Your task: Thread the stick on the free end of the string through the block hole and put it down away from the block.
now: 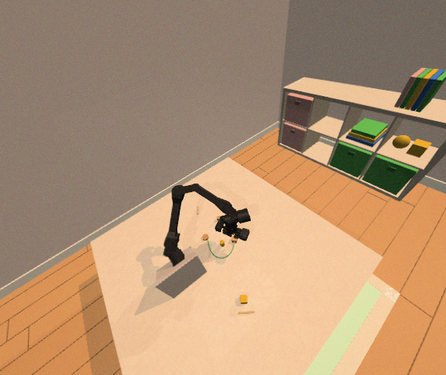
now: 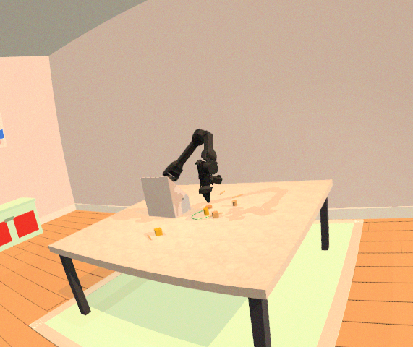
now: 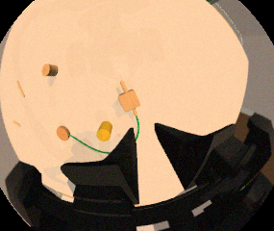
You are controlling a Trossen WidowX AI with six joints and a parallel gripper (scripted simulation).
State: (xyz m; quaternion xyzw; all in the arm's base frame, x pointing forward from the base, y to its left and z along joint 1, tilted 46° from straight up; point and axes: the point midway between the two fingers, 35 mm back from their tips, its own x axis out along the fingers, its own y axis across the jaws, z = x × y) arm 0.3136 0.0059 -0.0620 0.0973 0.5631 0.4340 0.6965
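My gripper tip is 8 cm above the wooden block, 2 cm to the right of it and 1 cm short of it. From my gripper tip the other things lie so: thin wooden stick (8 cm below, 1 cm to the left); then round wooden button (16 cm to the left, 12 cm behind, 9 cm below); then yellow cylinder (7 cm below, 6 cm behind, 5 cm to the left).
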